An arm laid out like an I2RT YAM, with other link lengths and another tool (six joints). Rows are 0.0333 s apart.
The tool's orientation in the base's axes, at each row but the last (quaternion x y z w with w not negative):
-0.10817 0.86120 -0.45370 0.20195
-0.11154 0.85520 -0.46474 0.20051
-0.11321 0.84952 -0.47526 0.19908
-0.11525 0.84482 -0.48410 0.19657
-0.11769 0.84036 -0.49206 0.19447
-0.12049 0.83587 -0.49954 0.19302
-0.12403 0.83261 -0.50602 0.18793
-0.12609 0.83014 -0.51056 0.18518
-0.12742 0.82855 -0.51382 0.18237
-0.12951 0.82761 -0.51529 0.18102
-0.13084 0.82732 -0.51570 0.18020
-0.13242 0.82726 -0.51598 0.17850
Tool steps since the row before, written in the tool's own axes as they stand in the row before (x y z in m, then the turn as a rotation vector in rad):
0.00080 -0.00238 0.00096 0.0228 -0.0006 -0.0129
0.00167 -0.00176 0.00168 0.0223 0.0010 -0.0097
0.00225 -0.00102 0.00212 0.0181 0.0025 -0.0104
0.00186 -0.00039 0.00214 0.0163 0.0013 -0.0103
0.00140 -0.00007 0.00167 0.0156 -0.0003 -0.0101
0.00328 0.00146 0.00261 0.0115 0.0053 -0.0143
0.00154 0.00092 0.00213 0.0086 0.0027 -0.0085
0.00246 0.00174 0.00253 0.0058 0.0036 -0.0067
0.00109 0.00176 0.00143 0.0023 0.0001 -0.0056
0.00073 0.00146 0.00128 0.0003 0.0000 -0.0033
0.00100 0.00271 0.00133 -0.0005 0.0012 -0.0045
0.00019 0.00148 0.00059 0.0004 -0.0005 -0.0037
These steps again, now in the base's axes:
-0.00028 -0.00235 0.00128 -0.0262 0.0008 0.0013
-0.00074 -0.00285 0.00026 -0.0243 -0.0006 -0.0014
-0.00107 -0.00301 -0.00064 -0.0208 0.0023 -0.0014
-0.00072 -0.00257 -0.00105 -0.0192 0.0023 0.0000
-0.00052 -0.00188 -0.00097 -0.0185 0.0017 0.0014
-0.00180 -0.00266 -0.00306 -0.0167 0.0092 -0.0009
-0.00046 -0.00189 -0.00200 -0.0115 0.0046 -0.0005
-0.00114 -0.00223 -0.00303 -0.0082 0.0047 -0.0015
-0.00040 -0.00081 -0.00235 -0.0045 0.0036 0.0018
-0.00014 -0.00069 -0.00195 -0.0017 0.0025 0.0013
-0.00041 -0.00030 -0.00314 -0.0015 0.0043 0.0008
0.00003 0.00009 -0.00160 -0.0019 0.0026 0.0019

